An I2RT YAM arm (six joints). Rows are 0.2 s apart.
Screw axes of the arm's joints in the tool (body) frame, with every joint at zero. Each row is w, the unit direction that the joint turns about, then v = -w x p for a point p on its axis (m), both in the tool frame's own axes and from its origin. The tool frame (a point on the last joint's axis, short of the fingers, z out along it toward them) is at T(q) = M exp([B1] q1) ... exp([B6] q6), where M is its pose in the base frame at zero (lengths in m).
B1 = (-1, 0, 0, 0, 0.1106, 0)
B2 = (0, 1, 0, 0.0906, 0, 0.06)
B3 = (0, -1, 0, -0.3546, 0, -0.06)
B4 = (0, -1, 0, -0.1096, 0, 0)
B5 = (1, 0, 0, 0, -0.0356, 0)
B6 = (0, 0, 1, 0, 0, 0)
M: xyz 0.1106 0 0.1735 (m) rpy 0 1.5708 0 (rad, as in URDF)
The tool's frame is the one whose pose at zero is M.
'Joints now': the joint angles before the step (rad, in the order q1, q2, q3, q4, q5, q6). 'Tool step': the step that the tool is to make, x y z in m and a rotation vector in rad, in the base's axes. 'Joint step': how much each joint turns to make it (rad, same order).
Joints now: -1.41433 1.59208 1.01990 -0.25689 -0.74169 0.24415
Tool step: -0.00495 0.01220 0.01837 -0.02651 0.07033 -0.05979
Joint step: -0.00134 -0.07919 0.00225 -0.07205 0.09372 -0.00918
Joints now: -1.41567 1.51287 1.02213 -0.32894 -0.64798 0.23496
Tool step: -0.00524 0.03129 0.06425 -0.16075 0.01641 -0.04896
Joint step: 0.00572 -0.19843 0.04664 -0.08449 0.06829 0.00755
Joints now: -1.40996 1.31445 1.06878 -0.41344 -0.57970 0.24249
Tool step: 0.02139 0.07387 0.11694 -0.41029 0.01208 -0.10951
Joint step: 0.19557 -0.26156 0.17179 -0.02276 0.32092 0.02965
